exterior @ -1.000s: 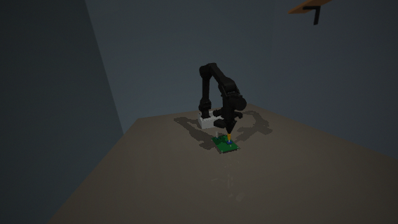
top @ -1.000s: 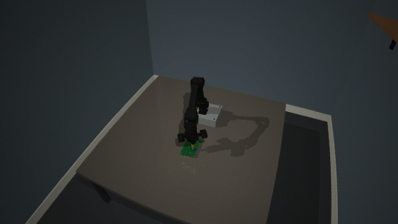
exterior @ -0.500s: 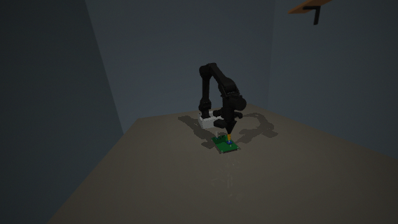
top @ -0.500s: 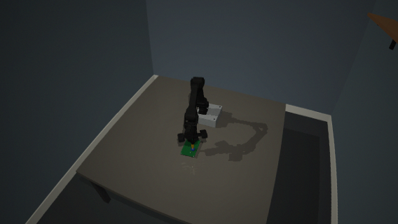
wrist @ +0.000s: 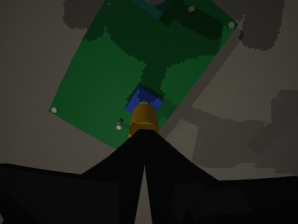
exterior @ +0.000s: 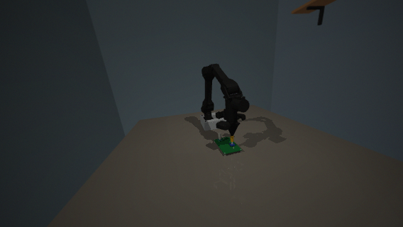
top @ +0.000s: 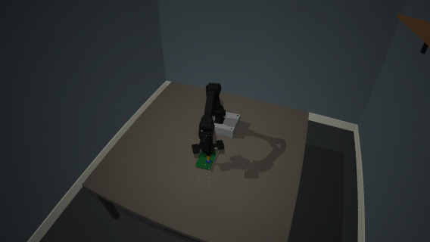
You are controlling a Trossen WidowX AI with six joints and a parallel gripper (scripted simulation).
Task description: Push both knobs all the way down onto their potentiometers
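The orange knob is 1 cm below my gripper tip. From my gripper tip the other things lie so: white knob: 7 cm behind, 4 cm to the right, 3 cm below.
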